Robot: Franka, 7 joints.
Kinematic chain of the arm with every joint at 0, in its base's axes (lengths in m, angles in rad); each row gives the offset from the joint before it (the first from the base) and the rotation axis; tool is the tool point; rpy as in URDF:
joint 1: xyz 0 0 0.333 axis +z
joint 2: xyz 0 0 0 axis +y
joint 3: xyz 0 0 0.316 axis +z
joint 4: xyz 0.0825 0 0 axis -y
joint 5: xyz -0.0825 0 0.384 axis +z
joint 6: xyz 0 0 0 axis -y
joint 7: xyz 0.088 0 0 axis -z
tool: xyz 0 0 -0.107 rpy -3.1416 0 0
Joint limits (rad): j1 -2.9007..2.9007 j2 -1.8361..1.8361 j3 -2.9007..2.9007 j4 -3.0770..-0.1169 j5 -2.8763..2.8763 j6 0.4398..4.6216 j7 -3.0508..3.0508
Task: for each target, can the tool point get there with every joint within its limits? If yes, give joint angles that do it. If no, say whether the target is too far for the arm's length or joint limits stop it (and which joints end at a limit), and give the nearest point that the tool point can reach.
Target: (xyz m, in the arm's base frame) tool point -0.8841 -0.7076 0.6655
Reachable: no: too far | nearest point -0.6427 -0.5144 0.5747 | short by 0.322 m
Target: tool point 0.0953 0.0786 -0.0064
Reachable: yes | joints 0.0910 1.4390 0.0291 -2.2249 0.4447 0.7927 1.6691
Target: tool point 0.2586 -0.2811 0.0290
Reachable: yes | joints -2.3923 1.5435 1.0099 -2.3815 -1.3408 2.0401 -0.5965
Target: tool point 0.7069 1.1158 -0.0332
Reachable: no: too far | nearest point 0.4424 0.6984 0.1038 | short by 0.513 m
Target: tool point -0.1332 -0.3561 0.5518
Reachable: yes | joints -0.5307 1.4852 -2.1482 -2.0402 0.1973 1.1064 1.4917
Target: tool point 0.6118 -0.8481 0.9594
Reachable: no: too far | nearest point 0.4306 -0.5969 0.7738 | short by 0.361 m
